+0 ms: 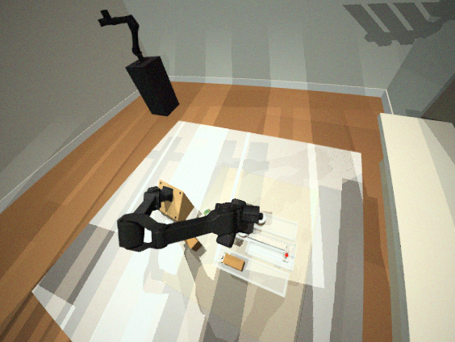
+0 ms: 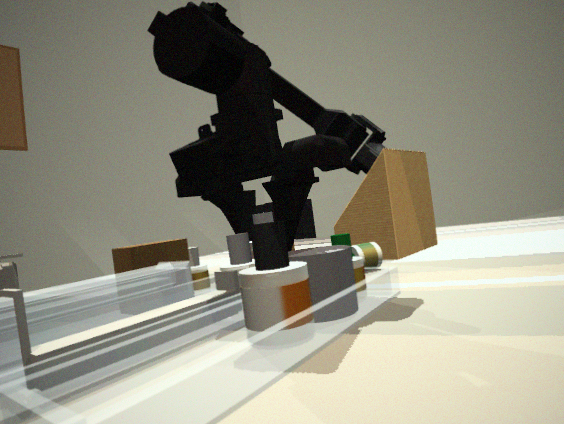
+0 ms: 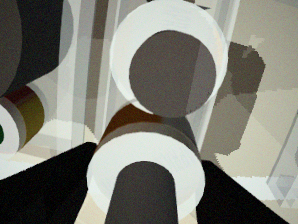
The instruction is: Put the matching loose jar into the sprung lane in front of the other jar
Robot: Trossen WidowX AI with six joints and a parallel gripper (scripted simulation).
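Right now my gripper tip is 80 mm to the right of the grey cylinder, 40 mm short of it and 20 mm above it. Round my gripper tip: pusher plate: 150 mm ahead, 30 mm to the right; clear sprung lane: 140 mm ahead, 30 mm below, 20 mm to the right; brown block: 130 mm to the right, 50 mm ahead, 10 mm below.
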